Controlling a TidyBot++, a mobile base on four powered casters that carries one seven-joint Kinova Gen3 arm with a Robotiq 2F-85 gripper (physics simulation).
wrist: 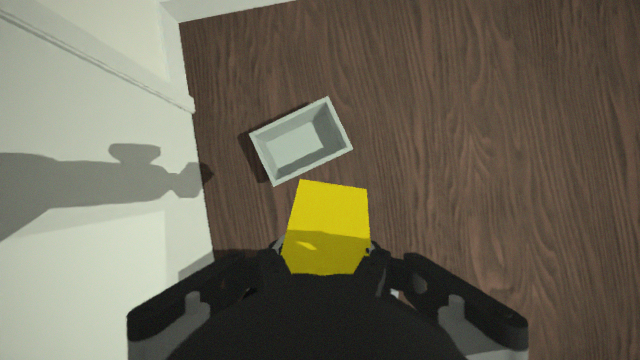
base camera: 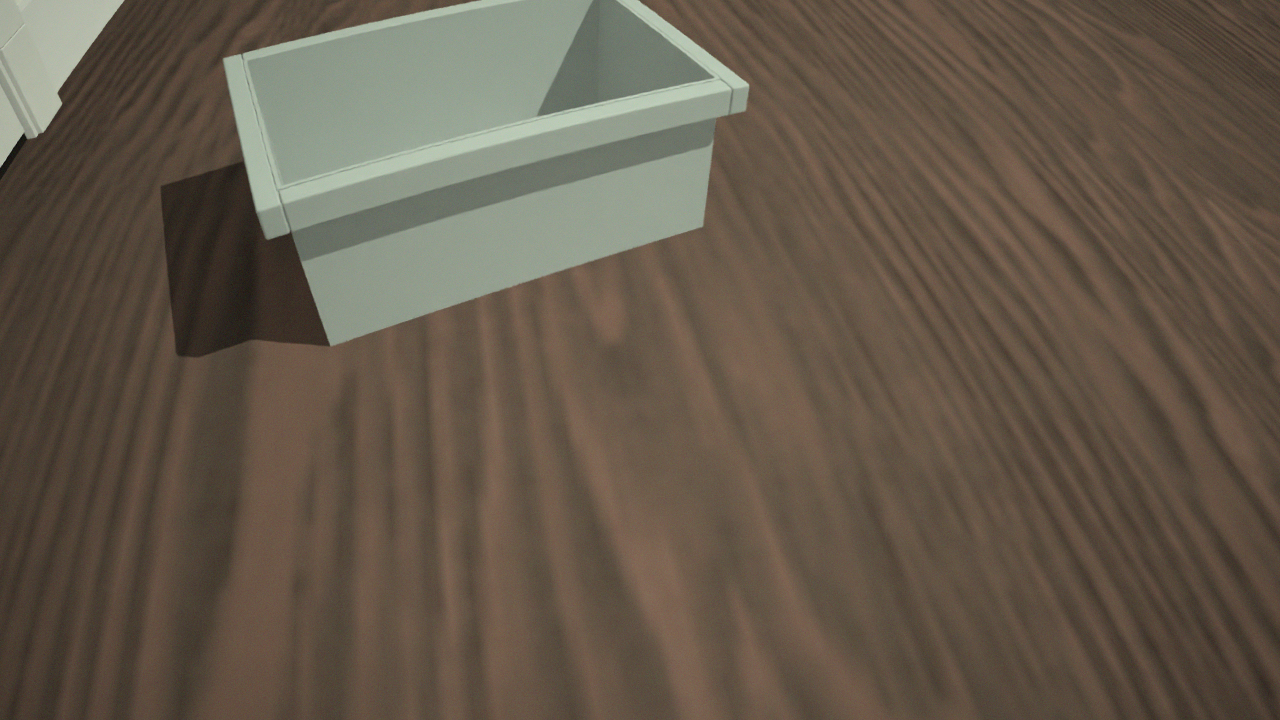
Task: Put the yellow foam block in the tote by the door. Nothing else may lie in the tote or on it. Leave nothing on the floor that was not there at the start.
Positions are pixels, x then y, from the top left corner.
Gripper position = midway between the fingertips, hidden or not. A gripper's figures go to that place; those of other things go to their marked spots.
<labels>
My gripper [wrist: 324,245] is 17 cm from the lens. A yellow foam block [wrist: 328,232]: 14 cm from the lens. A tote [wrist: 313,135] is 75 cm from the lens. The marked spots on the yellow foam block and the tote are 64 cm apart.
</labels>
